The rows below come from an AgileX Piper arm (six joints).
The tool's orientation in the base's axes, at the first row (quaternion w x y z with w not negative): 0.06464, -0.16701, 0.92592, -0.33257
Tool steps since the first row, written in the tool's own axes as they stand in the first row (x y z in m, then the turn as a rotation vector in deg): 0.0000, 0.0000, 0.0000, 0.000, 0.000, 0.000; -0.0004, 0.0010, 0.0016, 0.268, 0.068, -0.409; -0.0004, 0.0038, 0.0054, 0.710, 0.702, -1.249; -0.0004, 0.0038, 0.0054, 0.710, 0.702, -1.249; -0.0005, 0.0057, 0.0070, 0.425, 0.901, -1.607; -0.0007, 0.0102, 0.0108, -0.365, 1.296, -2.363
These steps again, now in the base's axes. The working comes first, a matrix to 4 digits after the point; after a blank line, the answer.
The tool's axes in the first row as the columns of a matrix, in the base's axes (used below as rounded here):
-0.9359, -0.2663, 0.2308
-0.3523, 0.7230, -0.5943
-0.0086, -0.6375, -0.7704

0.0000, 0.0000, 0.0000, 0.000, 0.000, 0.000; 0.0005, -0.0001, -0.0019, -0.363, 0.198, 0.269; 0.0006, -0.0003, -0.0066, -1.140, 1.000, 0.509; 0.0006, -0.0003, -0.0066, -1.140, 1.000, 0.509; 0.0006, 0.0001, -0.0090, -1.009, 1.457, 0.660; 0.0004, 0.0012, -0.0148, -0.549, 2.470, 0.997
